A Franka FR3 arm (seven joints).
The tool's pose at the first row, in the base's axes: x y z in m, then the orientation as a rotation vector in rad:
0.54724 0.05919 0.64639 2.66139 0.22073 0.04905
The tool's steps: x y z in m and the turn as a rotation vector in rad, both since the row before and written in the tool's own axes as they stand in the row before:
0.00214 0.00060 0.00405 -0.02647 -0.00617 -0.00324
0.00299 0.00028 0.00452 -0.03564 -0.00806 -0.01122
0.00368 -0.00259 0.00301 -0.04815 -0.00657 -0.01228
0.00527 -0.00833 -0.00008 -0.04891 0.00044 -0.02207
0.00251 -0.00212 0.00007 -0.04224 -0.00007 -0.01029
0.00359 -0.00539 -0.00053 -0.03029 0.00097 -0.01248
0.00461 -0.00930 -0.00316 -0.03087 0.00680 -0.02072
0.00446 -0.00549 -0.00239 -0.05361 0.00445 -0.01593
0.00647 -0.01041 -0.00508 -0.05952 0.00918 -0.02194
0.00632 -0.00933 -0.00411 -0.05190 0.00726 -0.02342
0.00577 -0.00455 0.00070 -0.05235 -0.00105 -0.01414
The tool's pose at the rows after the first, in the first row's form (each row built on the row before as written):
0.54973 0.05720 0.64305 2.63445 0.22089 0.04243
0.55304 0.05531 0.63918 2.59732 0.23007 0.03169
0.55646 0.05661 0.63519 2.54761 0.23997 0.02402
0.56025 0.06441 0.63050 2.49611 0.26448 0.02172
0.56232 0.06653 0.62908 2.45272 0.27408 0.02277
0.56476 0.07168 0.62595 2.42089 0.28744 0.02256
0.56710 0.08155 0.62209 2.38743 0.31304 0.02578
0.56998 0.08808 0.61990 2.33192 0.32945 0.03173
0.57325 0.10022 0.61567 2.26963 0.35399 0.04099
0.57648 0.11075 0.61092 2.21426 0.37910 0.04583
0.58094 0.11450 0.60639 2.15972 0.38873 0.04646

